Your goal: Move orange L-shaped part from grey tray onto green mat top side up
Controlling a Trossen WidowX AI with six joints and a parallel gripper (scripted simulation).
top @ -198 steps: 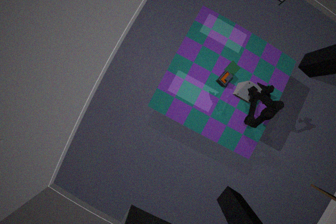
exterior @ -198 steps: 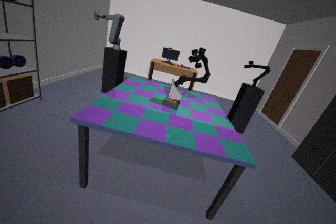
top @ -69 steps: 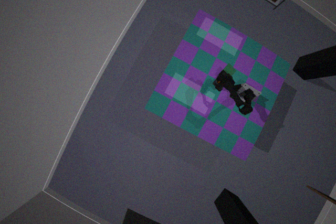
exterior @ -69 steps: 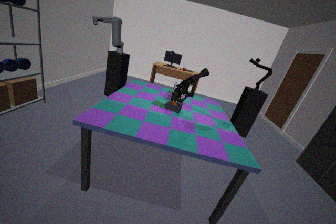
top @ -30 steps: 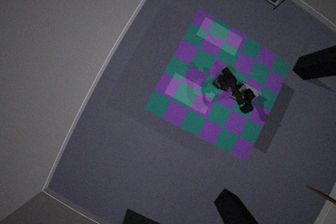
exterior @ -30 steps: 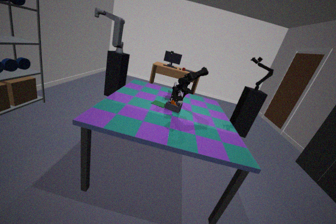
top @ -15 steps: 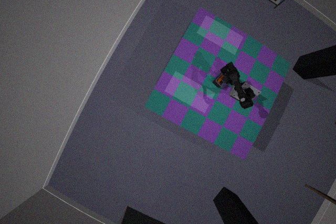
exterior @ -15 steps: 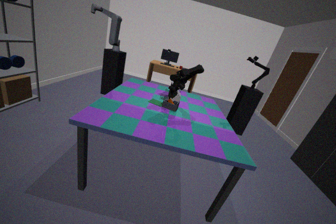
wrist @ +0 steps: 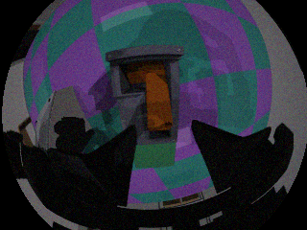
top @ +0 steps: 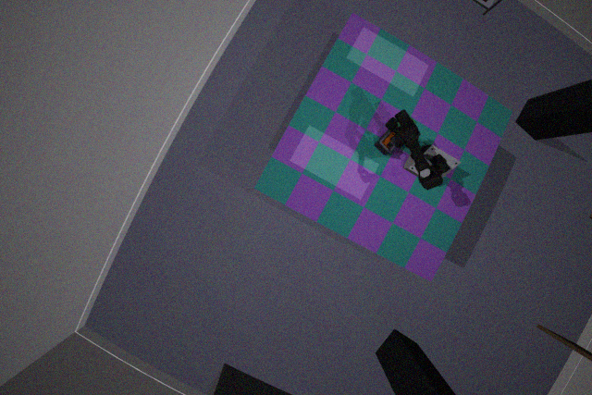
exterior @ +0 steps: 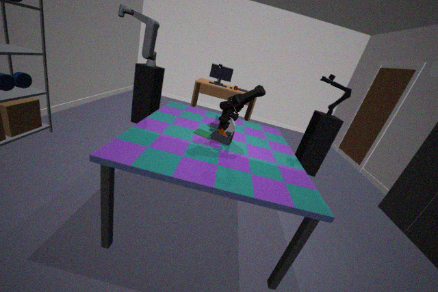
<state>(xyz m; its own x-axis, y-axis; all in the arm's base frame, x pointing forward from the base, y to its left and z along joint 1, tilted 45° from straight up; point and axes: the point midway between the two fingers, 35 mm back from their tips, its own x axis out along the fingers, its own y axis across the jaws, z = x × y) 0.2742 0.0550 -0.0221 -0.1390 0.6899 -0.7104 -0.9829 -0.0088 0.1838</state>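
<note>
My gripper tip is 8 cm above the orange L-shaped part, 4 cm to the right of it and 1 cm past it. The rest, counted from my gripper tip: green mat (14 cm to the right, 13 cm below, 4 cm behind).
</note>
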